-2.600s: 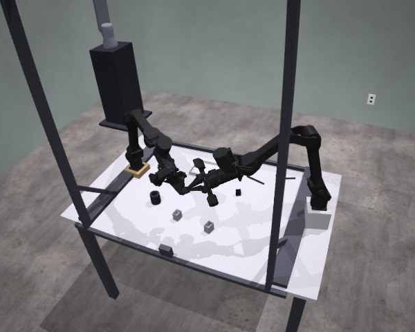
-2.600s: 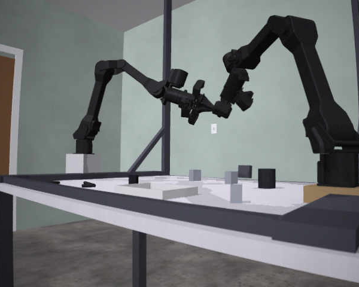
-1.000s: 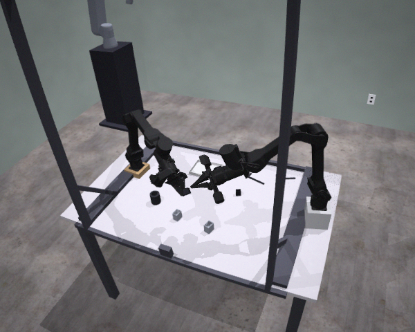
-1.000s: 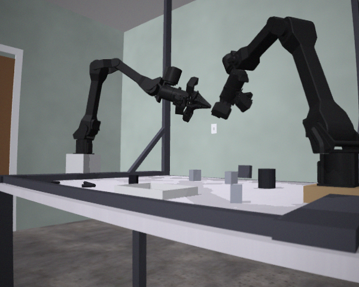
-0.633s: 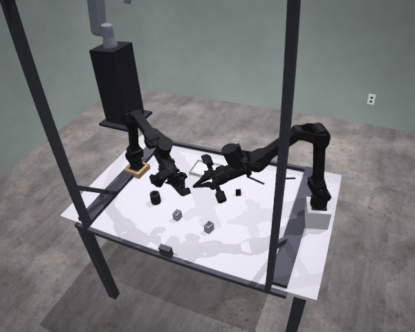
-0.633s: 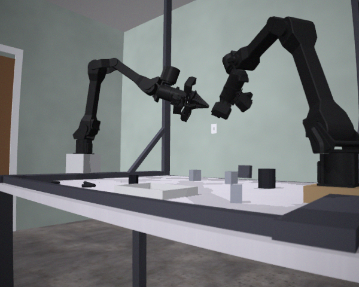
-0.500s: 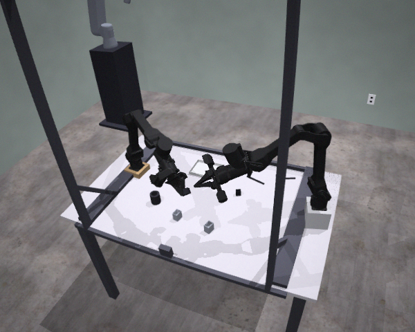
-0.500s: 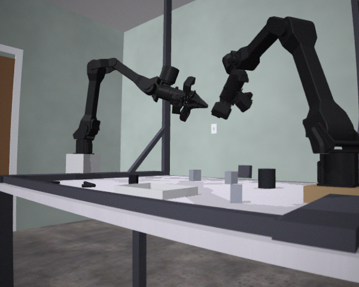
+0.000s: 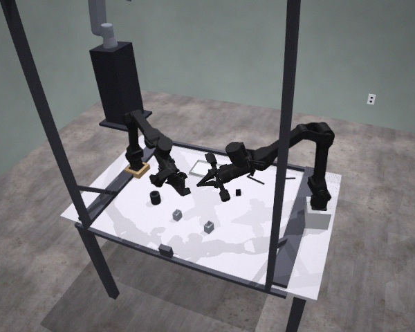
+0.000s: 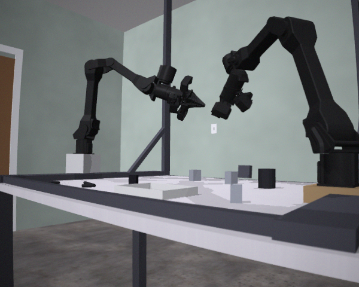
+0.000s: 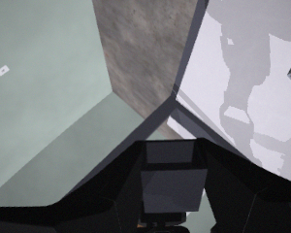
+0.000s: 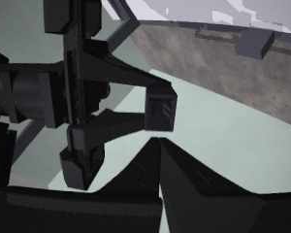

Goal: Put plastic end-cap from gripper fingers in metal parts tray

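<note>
Now: the black plastic end-cap 30 mm to the right of my left hand and 10 mm below it. The rest, counted from my left hand: metal parts tray 430 mm ahead, 260 mm below, 110 mm to the left; black hex key 470 mm ahead, 260 mm below, 130 mm to the right; black cylinder 240 mm below, 230 mm to the left, 120 mm ahead.
</note>
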